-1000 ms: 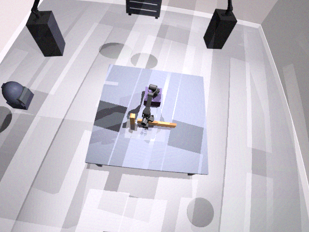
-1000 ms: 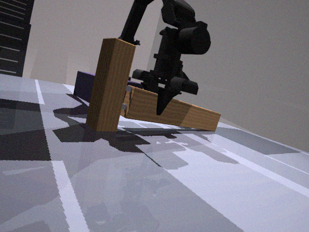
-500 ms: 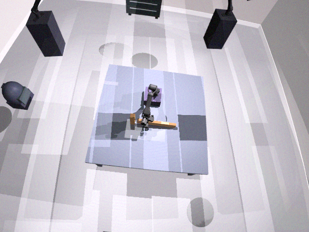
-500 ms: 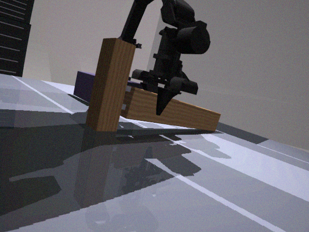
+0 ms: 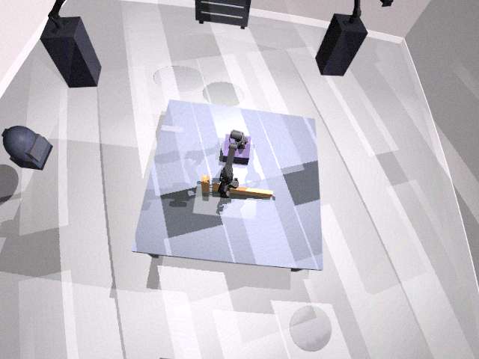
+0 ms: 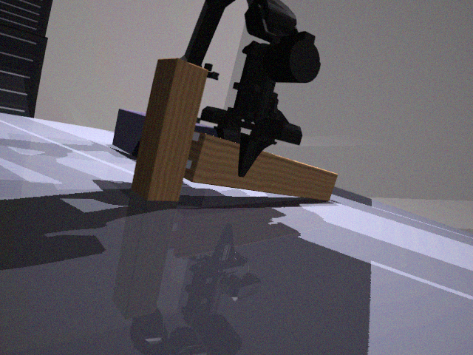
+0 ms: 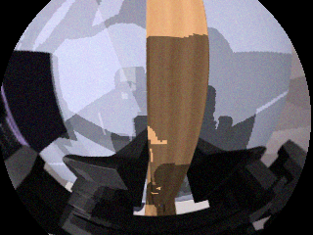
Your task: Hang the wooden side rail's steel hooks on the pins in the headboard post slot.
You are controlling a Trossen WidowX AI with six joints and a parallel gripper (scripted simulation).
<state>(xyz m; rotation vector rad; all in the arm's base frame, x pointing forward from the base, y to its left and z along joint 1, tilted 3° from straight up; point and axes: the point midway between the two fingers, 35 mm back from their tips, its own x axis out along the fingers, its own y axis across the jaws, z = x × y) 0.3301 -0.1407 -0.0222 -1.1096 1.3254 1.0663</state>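
My gripper tip is now 14 cm to the left of the wooden headboard post, 4 cm below it and 2 cm past it.
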